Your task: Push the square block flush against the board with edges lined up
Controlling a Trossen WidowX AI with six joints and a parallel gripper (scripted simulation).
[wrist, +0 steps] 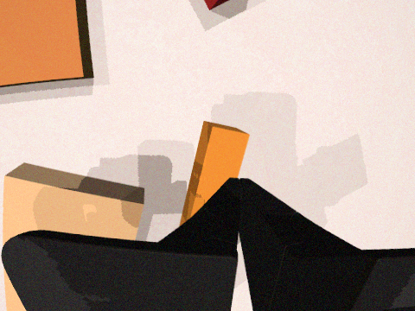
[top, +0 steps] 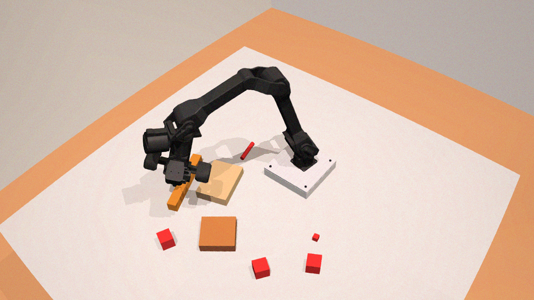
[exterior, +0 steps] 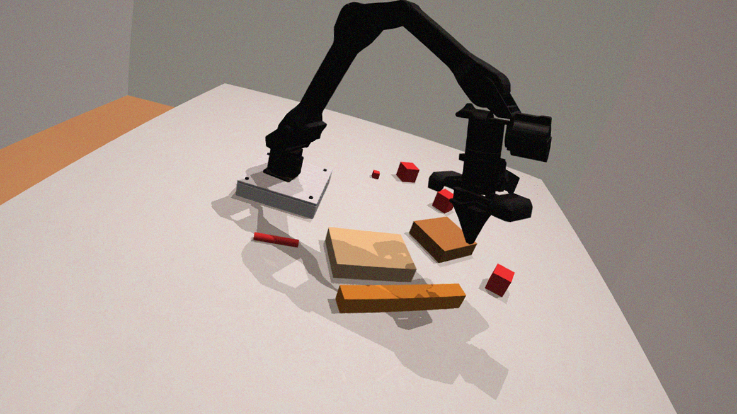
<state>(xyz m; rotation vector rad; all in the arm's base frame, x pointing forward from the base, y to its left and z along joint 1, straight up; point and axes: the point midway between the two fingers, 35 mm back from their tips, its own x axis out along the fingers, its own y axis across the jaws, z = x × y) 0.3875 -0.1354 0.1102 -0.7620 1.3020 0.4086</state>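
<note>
Now: the brown square block 30 mm behind my gripper tip, 160 mm to the left of it and 100 mm below it. Also, from my gripper tip: red rod (310 mm behind, 50 mm to the right, 110 mm below); then tan flat board (150 mm behind, 10 mm to the left, 100 mm below); then long orange bar (70 mm behind, 70 mm to the right, 100 mm below).
</note>
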